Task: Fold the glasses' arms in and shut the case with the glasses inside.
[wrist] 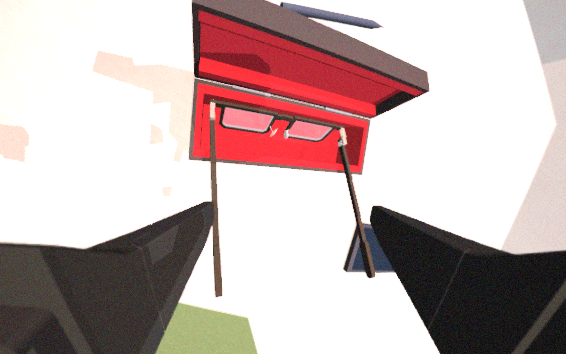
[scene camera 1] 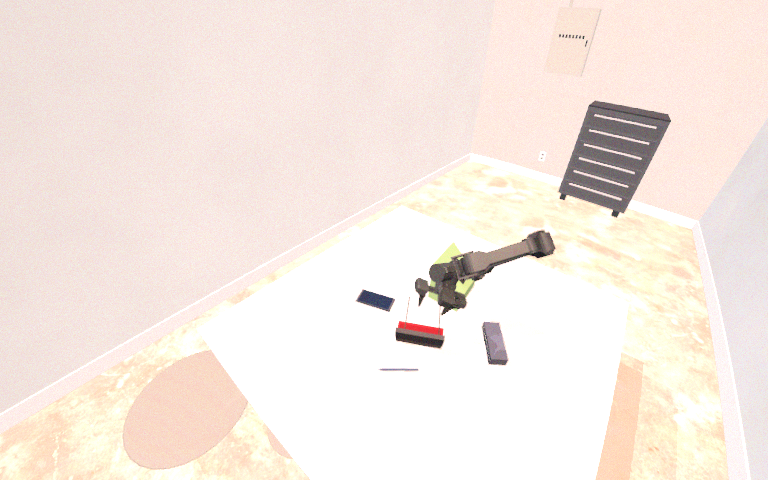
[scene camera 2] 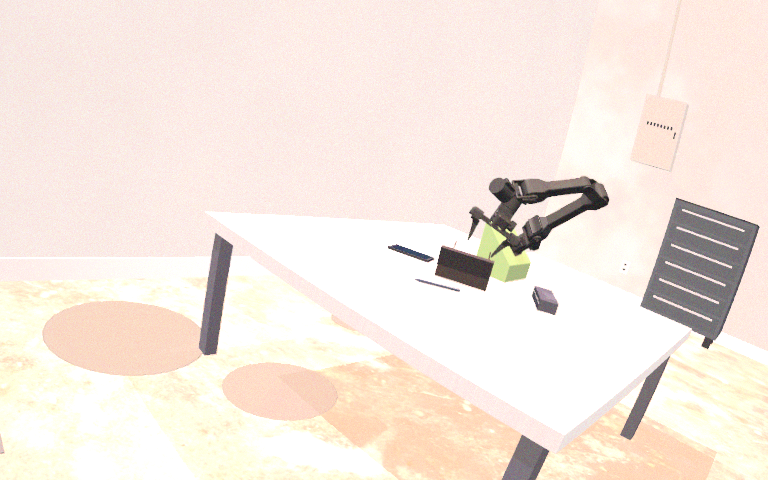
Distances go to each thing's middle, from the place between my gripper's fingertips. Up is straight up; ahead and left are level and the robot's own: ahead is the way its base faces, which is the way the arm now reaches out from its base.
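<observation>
The glasses case (scene camera 2: 455, 265) is sitting 7 cm ahead of my hand and 6 cm below it, and going by their middles, it's the nearest to my hand of the things named here. There's a grey box (scene camera 1: 496, 352) that's 24 cm to the left of my hand, 6 cm behind it and 9 cm below it, and a thin dark pen (wrist: 343, 19) that's 20 cm ahead of my hand, 1 cm to the right of it and 10 cm below it.
</observation>
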